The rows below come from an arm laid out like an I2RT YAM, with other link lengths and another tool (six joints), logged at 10 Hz.
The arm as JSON. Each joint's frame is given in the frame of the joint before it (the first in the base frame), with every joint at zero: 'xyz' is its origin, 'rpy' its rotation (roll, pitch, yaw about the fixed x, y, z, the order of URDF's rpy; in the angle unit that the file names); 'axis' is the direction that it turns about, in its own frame. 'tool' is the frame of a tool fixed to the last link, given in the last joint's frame.
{
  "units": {
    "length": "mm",
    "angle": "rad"
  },
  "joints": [
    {
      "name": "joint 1",
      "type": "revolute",
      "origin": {
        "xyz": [
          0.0,
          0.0,
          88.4
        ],
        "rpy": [
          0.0,
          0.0,
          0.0
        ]
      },
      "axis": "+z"
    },
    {
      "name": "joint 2",
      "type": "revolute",
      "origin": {
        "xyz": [
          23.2,
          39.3,
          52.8
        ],
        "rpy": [
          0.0,
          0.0,
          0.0
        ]
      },
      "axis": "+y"
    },
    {
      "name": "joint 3",
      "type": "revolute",
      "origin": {
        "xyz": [
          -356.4,
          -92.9,
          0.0
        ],
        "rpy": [
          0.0,
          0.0,
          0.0
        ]
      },
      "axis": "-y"
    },
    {
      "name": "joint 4",
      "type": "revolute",
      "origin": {
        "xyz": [
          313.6,
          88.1,
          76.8
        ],
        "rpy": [
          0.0,
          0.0,
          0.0
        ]
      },
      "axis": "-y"
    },
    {
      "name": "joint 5",
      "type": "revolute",
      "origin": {
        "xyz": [
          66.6,
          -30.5,
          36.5
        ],
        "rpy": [
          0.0,
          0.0,
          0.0
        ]
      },
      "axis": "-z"
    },
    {
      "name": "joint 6",
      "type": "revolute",
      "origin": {
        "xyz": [
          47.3,
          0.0,
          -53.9
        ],
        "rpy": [
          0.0,
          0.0,
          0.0
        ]
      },
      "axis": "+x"
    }
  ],
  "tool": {
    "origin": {
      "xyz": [
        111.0,
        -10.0,
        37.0
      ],
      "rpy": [
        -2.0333,
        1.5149,
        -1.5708
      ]
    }
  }
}
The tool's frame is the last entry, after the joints.
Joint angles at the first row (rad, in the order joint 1, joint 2, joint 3, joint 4, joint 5, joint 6):
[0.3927 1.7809 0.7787 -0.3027 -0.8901 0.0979]
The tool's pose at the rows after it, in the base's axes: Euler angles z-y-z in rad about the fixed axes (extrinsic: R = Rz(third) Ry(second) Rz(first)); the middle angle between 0 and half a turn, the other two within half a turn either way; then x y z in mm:
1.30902 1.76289 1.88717 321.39 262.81 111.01
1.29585 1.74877 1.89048 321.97 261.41 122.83
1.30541 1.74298 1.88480 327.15 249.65 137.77
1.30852 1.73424 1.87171 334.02 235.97 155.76
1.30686 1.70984 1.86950 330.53 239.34 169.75
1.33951 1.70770 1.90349 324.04 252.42 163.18
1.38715 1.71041 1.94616 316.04 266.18 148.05
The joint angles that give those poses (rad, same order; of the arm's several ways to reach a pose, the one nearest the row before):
[0.3923 1.7629 0.7845 -0.3050 -0.9029 0.0947]
[0.3830 1.7410 0.7956 -0.3379 -0.9198 0.0772]
[0.3440 1.7204 0.8292 -0.4398 -0.9341 0.0290]
[0.2984 1.6984 0.8677 -0.5436 -0.9496 -0.0209]
[0.3050 1.6690 0.8743 -0.5587 -0.9717 0.0025]
[0.3429 1.6935 0.8835 -0.5630 -0.9723 0.0180]
[0.3843 1.7386 0.8906 -0.5652 -0.9692 0.0264]

